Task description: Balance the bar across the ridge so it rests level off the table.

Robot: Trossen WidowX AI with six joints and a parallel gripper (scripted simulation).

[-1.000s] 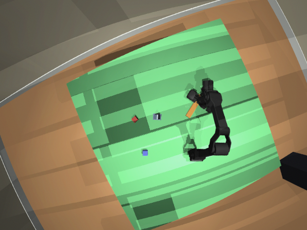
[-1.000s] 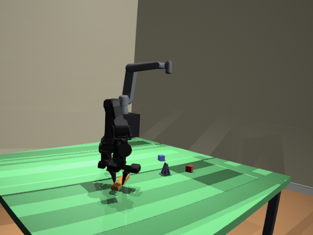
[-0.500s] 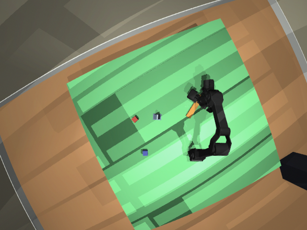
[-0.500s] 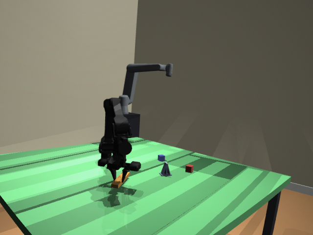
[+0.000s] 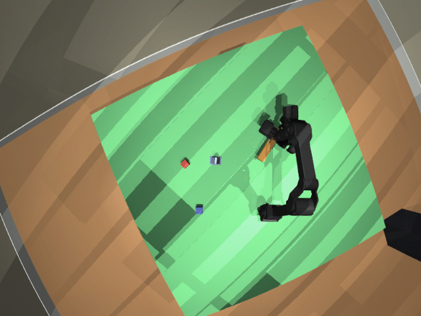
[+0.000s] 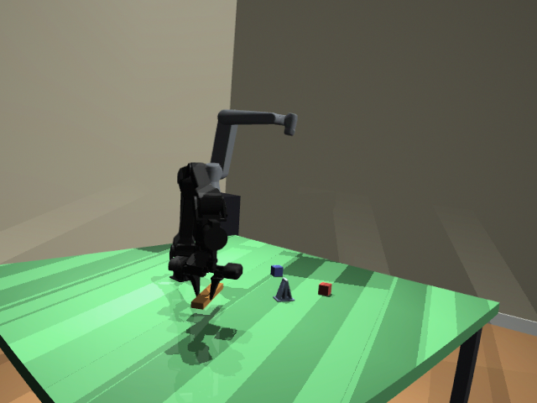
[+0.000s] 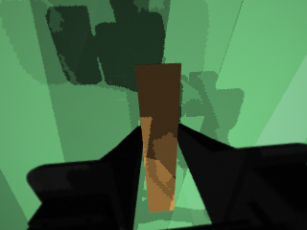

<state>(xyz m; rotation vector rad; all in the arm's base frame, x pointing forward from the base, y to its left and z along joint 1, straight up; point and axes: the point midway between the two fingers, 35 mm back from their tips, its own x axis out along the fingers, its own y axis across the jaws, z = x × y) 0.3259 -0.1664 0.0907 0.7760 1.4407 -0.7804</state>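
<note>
The dark ridge is 29 cm to the left of my gripper tip, 2 cm below it and 2 cm ahead of it. Round my gripper tip: bar (3 cm to the left, 2 cm behind); then red cube (44 cm to the left, 6 cm ahead, 4 cm below); then blue cube (47 cm to the left, 17 cm behind, 4 cm below).
</note>
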